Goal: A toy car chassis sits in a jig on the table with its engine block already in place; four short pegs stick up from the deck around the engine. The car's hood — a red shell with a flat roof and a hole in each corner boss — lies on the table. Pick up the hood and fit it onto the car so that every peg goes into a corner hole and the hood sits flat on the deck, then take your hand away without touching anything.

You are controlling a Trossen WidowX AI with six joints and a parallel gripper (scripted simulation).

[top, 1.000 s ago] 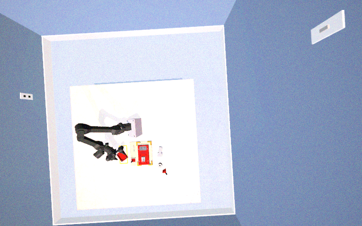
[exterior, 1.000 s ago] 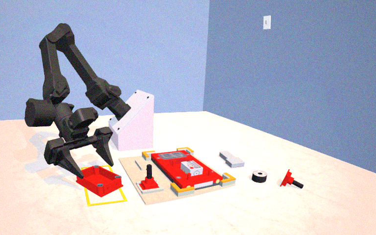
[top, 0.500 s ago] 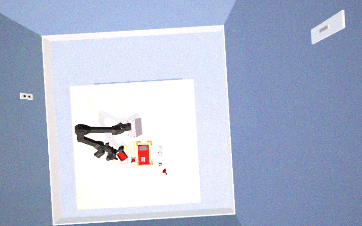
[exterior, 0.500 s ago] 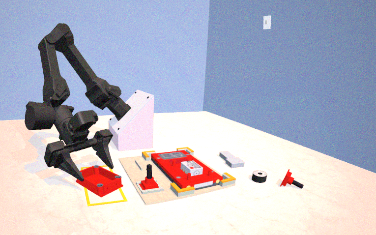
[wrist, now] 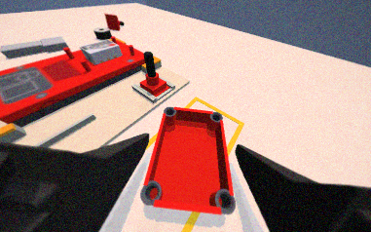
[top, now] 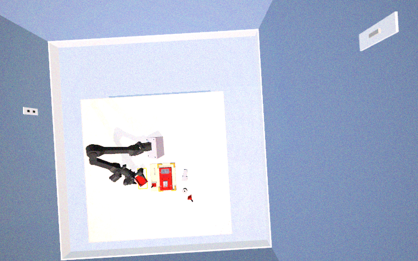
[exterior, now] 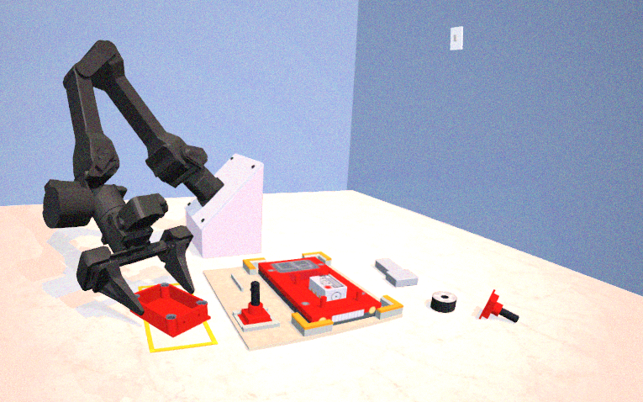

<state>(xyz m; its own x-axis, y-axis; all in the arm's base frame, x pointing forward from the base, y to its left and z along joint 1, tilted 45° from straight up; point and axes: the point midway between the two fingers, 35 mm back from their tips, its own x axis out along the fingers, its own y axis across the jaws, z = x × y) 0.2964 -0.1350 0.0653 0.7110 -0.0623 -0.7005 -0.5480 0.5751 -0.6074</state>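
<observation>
The black post lies 11 cm to the left of my gripper tip, 4 cm ahead of it and 1 cm above it. Also, from my gripper tip: black wheel (39 cm to the left, 10 cm ahead, 1 cm below); then white engine block (23 cm to the left, 3 cm ahead); then red hood (1 cm below).
</observation>
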